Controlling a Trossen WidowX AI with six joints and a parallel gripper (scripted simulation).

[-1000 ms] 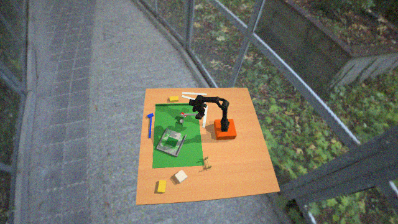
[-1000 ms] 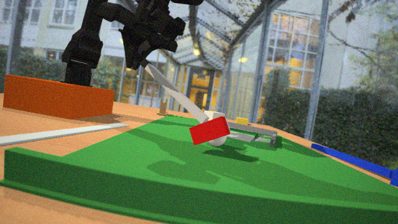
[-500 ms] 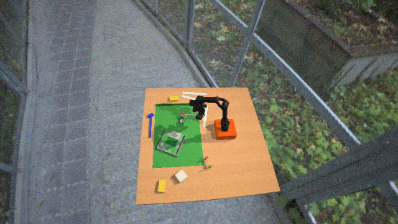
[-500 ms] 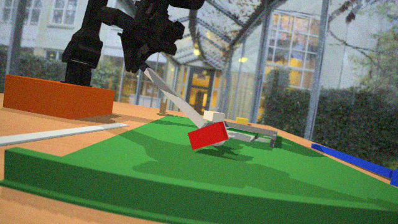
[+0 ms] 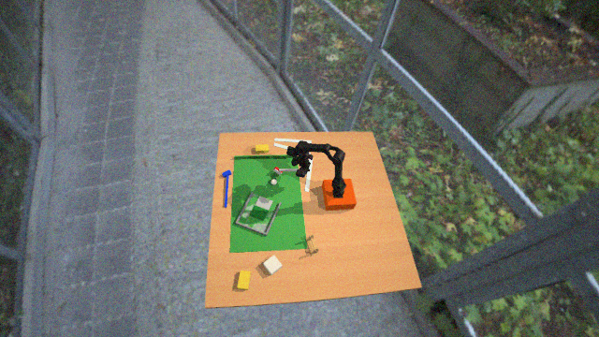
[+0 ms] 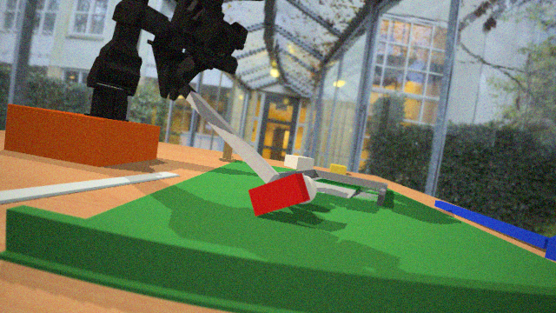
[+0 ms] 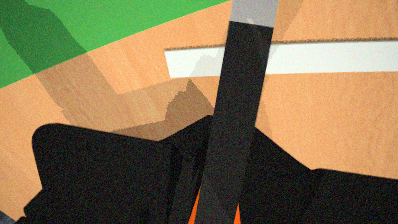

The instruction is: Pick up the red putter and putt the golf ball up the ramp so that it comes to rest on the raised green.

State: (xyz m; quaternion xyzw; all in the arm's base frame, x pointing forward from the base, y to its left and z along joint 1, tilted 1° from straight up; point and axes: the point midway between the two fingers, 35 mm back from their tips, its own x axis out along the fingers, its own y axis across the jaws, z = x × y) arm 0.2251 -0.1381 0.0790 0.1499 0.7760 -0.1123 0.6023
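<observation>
The red putter is 110 mm ahead of my gripper tip, 40 mm to the right of it and 40 mm below it. Also, from my gripper tip: white golf ball: 220 mm ahead, 10 mm to the left, 100 mm below; wooden stand: 30 mm behind, 470 mm to the left, 90 mm below; blue putter: 550 mm ahead, 60 mm to the left, 110 mm below.
</observation>
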